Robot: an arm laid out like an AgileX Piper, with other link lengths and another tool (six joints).
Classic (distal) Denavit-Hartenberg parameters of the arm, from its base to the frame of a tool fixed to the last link. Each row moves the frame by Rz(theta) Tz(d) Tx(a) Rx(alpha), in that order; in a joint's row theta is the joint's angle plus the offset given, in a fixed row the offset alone. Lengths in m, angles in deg.
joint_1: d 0.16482; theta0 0; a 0; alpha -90
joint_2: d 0; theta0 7.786; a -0.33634; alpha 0
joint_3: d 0; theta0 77.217; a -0.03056; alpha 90
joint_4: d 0.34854; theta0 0; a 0; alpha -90
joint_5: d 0; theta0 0; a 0; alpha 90
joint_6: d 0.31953; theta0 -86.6; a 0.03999; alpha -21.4
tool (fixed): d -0.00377; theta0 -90; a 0; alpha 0
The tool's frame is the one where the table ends.
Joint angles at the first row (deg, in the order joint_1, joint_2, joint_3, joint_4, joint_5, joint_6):
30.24 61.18 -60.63 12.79 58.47 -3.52
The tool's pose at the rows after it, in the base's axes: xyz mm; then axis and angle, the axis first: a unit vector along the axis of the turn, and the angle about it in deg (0 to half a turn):
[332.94 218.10 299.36 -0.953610 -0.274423 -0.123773 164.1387]
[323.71 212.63 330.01 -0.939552 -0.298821 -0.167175 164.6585]
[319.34 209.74 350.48 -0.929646 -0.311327 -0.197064 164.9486]
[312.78 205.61 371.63 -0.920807 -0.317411 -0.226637 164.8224]
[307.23 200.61 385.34 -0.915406 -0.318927 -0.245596 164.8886]
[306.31 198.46 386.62 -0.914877 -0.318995 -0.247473 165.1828]
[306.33 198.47 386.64 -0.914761 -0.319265 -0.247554 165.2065]
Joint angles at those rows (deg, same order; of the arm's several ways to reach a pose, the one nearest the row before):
30.23 56.59 -59.30 12.85 58.69 -5.83
30.24 51.99 -59.02 12.85 58.60 -9.01
30.24 49.37 -59.02 12.85 58.10 -10.85
30.23 46.51 -59.02 12.85 57.66 -11.82
30.23 44.44 -59.02 12.53 57.59 -12.10
30.24 44.10 -59.02 12.20 57.77 -12.09
30.24 44.11 -59.02 12.20 57.77 -12.14

